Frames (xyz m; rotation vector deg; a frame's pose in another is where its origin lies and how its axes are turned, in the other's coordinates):
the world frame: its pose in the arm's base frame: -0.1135 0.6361 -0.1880 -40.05 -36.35 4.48
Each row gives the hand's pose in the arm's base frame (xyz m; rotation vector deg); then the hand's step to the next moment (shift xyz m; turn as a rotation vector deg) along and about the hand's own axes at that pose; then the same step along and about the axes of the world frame.
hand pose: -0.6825 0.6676 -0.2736 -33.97 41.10 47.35
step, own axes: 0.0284 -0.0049 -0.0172 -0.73 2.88 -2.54
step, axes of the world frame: -0.0073 0.0193 -0.0264 -3.83 0.06 0.77
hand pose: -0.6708 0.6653 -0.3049 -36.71 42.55 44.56
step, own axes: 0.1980 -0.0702 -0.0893 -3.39 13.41 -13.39
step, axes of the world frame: -0.0069 0.1126 -0.1984 -19.06 -0.13 2.69
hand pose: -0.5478 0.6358 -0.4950 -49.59 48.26 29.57
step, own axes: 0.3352 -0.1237 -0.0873 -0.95 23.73 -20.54
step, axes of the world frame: 0.0347 0.0965 -0.3532 -31.00 4.45 2.30
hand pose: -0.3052 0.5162 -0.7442 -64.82 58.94 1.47
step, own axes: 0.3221 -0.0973 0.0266 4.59 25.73 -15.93
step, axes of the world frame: 0.0765 -0.0078 -0.3287 -28.90 9.75 -2.55
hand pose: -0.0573 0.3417 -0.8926 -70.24 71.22 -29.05
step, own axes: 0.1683 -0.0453 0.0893 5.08 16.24 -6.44
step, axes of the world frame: 0.0638 -0.0441 -0.1798 -15.90 7.36 -4.91
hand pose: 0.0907 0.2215 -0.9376 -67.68 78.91 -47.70
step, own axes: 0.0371 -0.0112 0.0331 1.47 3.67 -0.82
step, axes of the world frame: 0.0184 -0.0177 -0.0441 -3.23 1.70 -1.72
